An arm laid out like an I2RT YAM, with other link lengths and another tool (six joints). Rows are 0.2 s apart.
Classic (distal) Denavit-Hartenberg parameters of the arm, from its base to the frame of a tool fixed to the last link. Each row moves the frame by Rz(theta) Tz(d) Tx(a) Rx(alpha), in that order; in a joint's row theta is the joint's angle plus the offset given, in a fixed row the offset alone. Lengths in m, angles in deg.
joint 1: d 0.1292; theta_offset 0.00; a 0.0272; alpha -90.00
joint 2: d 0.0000; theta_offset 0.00; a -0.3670; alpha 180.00
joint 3: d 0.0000; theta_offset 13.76; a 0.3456; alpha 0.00
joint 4: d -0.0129; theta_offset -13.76; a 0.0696; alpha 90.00
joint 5: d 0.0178; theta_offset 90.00; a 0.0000; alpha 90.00
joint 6: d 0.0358; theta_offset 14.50; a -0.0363; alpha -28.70
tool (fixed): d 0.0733; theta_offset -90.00; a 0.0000; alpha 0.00
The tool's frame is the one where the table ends.
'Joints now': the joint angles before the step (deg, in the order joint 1, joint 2, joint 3, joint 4, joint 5, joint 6). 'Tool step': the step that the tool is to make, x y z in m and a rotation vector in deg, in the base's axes. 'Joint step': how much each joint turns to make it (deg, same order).
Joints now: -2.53, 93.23, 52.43, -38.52, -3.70, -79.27
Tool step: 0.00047, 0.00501, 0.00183, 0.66, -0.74, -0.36
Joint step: 0.58, -0.47, -0.06, 0.38, -0.50, 1.06
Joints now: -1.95, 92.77, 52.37, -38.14, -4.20, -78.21
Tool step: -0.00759, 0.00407, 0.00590, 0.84, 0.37, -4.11
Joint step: 0.04, -1.42, -0.41, -1.10, 0.01, 4.25
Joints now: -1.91, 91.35, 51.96, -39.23, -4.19, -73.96
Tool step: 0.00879, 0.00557, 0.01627, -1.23, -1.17, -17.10
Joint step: -0.02, -0.46, 2.60, -1.32, 4.82, 16.44
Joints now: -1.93, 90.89, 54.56, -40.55, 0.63, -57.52
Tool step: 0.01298, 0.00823, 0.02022, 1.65, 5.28, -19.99
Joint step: -0.73, 3.20, 6.32, -9.06, 2.00, 19.21
